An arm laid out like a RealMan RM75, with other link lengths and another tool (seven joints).
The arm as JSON. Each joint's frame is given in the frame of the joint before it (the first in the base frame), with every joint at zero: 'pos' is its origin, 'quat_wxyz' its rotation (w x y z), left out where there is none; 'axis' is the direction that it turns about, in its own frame. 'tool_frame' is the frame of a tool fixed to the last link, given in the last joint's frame.
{
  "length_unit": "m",
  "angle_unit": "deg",
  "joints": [
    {
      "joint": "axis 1",
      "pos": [
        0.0,
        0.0,
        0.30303
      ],
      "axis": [
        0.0,
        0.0,
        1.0
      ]
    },
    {
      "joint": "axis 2",
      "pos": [
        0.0,
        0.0,
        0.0
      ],
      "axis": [
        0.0,
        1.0,
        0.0
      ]
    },
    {
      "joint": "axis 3",
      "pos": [
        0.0,
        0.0,
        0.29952
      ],
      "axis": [
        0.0,
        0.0,
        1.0
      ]
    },
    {
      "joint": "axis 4",
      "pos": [
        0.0,
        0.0,
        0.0
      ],
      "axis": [
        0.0,
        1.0,
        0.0
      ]
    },
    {
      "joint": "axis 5",
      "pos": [
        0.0,
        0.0,
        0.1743
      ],
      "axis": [
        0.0,
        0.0,
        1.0
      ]
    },
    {
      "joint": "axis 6",
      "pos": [
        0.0,
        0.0,
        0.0
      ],
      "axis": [
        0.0,
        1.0,
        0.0
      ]
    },
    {
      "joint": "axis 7",
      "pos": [
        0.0,
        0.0,
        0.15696
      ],
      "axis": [
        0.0,
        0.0,
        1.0
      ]
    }
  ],
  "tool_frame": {
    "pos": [
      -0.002,
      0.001,
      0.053
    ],
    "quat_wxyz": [
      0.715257,
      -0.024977,
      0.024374,
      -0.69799
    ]
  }
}
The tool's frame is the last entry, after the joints.
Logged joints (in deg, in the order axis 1, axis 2, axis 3, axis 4, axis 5, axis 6, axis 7), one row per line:
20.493, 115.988, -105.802, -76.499, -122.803, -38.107, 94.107
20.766, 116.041, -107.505, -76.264, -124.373, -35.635, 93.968
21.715, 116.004, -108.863, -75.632, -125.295, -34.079, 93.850
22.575, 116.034, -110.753, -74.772, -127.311, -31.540, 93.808
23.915, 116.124, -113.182, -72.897, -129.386, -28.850, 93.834
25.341, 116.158, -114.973, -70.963, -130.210, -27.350, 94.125
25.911, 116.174, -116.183, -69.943, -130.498, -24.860, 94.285
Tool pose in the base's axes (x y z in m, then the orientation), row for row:
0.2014, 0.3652, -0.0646, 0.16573, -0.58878, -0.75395, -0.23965
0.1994, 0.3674, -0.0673, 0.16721, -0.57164, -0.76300, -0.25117
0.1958, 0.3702, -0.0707, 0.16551, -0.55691, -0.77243, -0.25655
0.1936, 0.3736, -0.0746, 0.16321, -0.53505, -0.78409, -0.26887
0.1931, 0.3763, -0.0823, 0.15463, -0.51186, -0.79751, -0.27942
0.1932, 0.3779, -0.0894, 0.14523, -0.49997, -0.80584, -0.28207
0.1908, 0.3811, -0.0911, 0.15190, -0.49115, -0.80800, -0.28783
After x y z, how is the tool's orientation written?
As a quaternion, w x y z.
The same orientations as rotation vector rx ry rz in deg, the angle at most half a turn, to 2 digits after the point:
-96.08, -123.03, -39.11
-93.20, -124.40, -40.95
-90.89, -126.06, -41.87
-87.43, -128.12, -43.93
-84.04, -130.94, -45.88
-82.52, -133.00, -46.56
-80.76, -132.86, -47.33

